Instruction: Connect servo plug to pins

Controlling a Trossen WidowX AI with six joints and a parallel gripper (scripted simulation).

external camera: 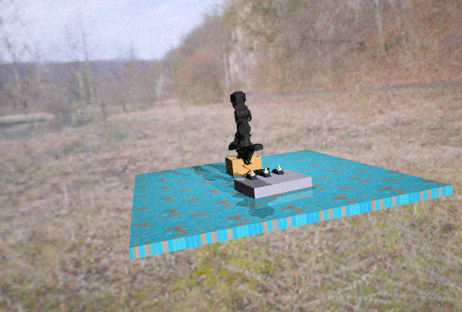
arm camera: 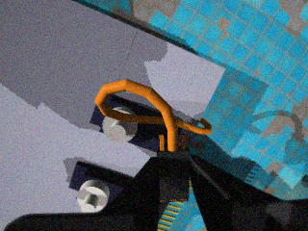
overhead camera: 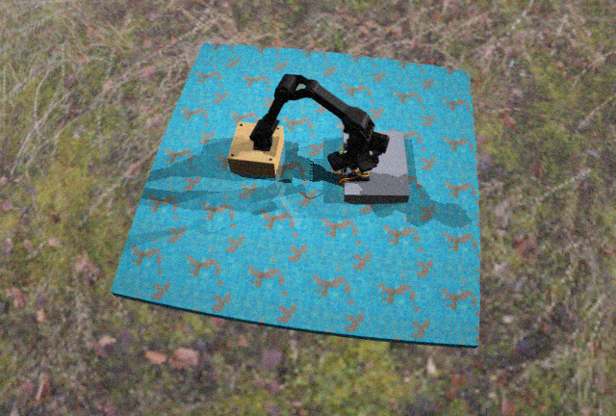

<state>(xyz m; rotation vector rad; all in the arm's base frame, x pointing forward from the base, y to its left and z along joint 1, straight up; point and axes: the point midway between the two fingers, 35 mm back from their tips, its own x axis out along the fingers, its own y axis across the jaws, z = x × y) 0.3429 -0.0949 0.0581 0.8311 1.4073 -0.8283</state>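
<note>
My gripper tip is 10 cm to the right of the white band, 4 cm above it and 3 cm past it. From my gripper tip the other things lie so: grey holder 12 cm ahead, 9 cm to the left, 9 cm below.
</note>
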